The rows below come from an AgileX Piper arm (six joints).
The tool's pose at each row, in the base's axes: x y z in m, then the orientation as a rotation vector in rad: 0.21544 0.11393 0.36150 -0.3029 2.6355 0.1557; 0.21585 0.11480 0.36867 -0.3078 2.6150 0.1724; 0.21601 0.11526 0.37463 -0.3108 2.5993 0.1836; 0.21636 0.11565 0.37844 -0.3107 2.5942 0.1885; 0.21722 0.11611 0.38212 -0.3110 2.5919 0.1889; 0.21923 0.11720 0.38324 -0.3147 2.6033 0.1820; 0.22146 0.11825 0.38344 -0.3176 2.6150 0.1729; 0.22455 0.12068 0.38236 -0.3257 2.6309 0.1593; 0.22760 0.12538 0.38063 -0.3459 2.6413 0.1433; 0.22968 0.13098 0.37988 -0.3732 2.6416 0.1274
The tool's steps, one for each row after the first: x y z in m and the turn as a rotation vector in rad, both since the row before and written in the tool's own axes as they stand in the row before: -0.00391 0.00115 -0.00597 -0.0118 -0.0201 -0.0031; -0.00315 0.00079 -0.00502 -0.0078 -0.0154 -0.0021; -0.00229 0.00056 -0.00304 -0.0032 -0.0052 0.0003; -0.00268 0.00050 -0.00265 -0.0002 -0.0022 -0.0005; -0.00246 0.00062 0.00022 0.0037 0.0120 -0.0023; -0.00218 0.00046 0.00107 0.0053 0.0122 -0.0021; -0.00256 0.00149 0.00280 0.0072 0.0173 -0.0059; -0.00273 0.00366 0.00368 0.0069 0.0138 -0.0155; -0.00266 0.00480 0.00247 0.0061 0.0051 -0.0217
